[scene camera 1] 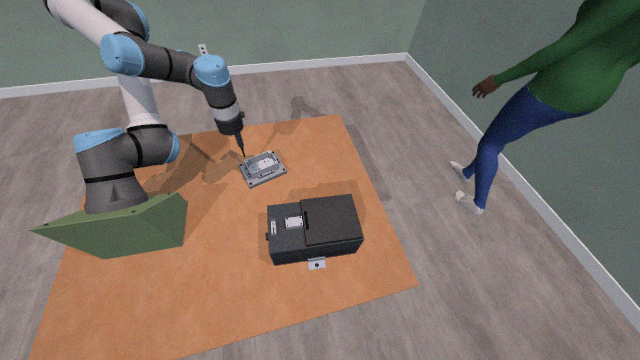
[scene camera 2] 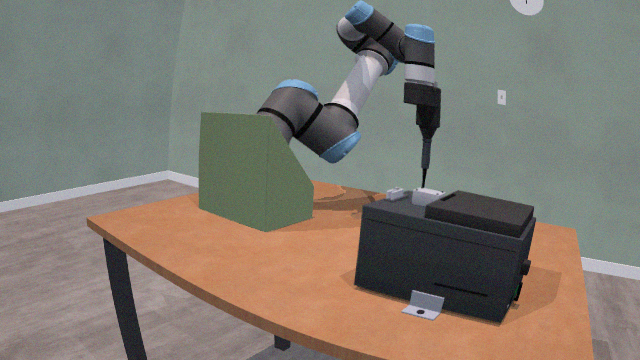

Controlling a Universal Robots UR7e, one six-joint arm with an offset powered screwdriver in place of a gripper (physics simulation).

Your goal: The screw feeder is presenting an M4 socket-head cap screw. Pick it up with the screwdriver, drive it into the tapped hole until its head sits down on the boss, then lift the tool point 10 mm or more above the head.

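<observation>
The screwdriver [scene camera 1: 244,156] [scene camera 2: 423,187] points down, its thin dark bit tip above the left rear corner area of the grey housing [scene camera 1: 252,182]. A small gap seems to show under the tip, but its height cannot be told. The housing is an open box on a flanged base; the feeder hides it in scene camera 2. The tapped hole and boss are too small to make out. The screw feeder [scene camera 1: 332,220] [scene camera 2: 430,260] is a dark box nearer the camera, away from the tip. No screw can be made out at the bit, in the housing or on the feeder.
A green pedestal [scene camera 1: 145,232] [scene camera 2: 235,170] carries the arm at the left of the orange table [scene camera 1: 215,285] [scene camera 2: 225,265]. A small metal bracket [scene camera 1: 316,263] [scene camera 2: 424,306] sits at the feeder's side. A person [scene camera 1: 510,125] in a green top and blue trousers stands right of the table.
</observation>
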